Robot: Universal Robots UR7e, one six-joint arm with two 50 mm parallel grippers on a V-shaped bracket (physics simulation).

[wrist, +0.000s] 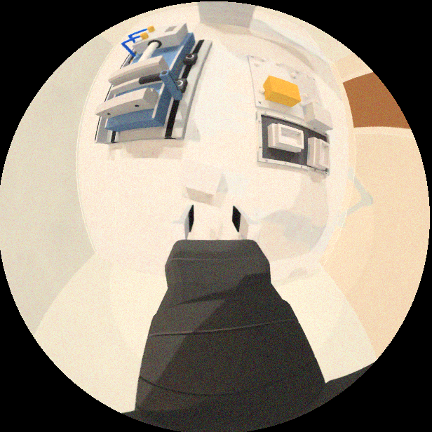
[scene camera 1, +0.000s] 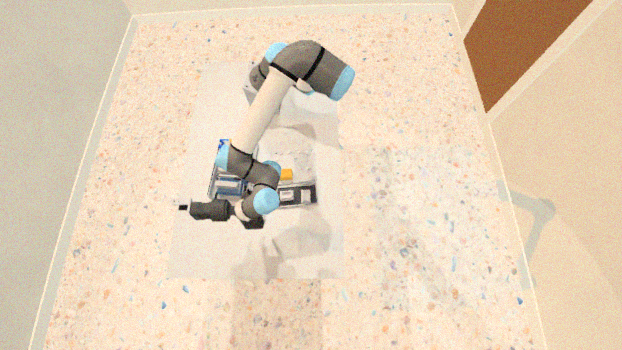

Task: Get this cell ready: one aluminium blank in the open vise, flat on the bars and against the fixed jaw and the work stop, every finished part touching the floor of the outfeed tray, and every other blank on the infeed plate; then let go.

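Places are measured from the arm's base along level axes (x left, y back, z up), in millimetres.
Pixels of known places: arm's base, link origin: (scene camera 1: 263,80).
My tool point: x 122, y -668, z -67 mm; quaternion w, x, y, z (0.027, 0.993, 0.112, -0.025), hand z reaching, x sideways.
Ahead of a thing's pixels: the offset from my tool point to its top centre.
My gripper (scene camera 1: 179,204) (wrist: 213,218) is open. In the wrist view, a pale block (wrist: 202,184), looking like an aluminium blank, lies beyond the fingertips, apart from them. The blue vise @[dx -187, dy +235, dz +9 mm] (scene camera 1: 230,191) (wrist: 137,121) has its pale jaws apart; its handle partly hides the gap. The outfeed tray (scene camera 1: 296,194) (wrist: 265,154) holds two pale pocketed parts, one @[dx +91, dy +151, dz -49 mm] (scene camera 1: 285,195) (wrist: 285,138) near the middle, the other @[dx +178, dy +162, dz -49 mm] (scene camera 1: 305,195) (wrist: 318,152) near the far right end; floor contact is hard to tell. Another pale block (wrist: 318,116) stands at the near right corner of the infeed plate (wrist: 259,70).
An orange block @[dx +64, dy +250, dz -46 mm] (scene camera 1: 286,174) (wrist: 281,91) stands on the infeed plate beside the tray. Blue bent rods with orange tips (wrist: 131,41) rise at the vise's far end. In the scene view, my arm (scene camera 1: 262,112) passes over the work area and hides part of the vise.
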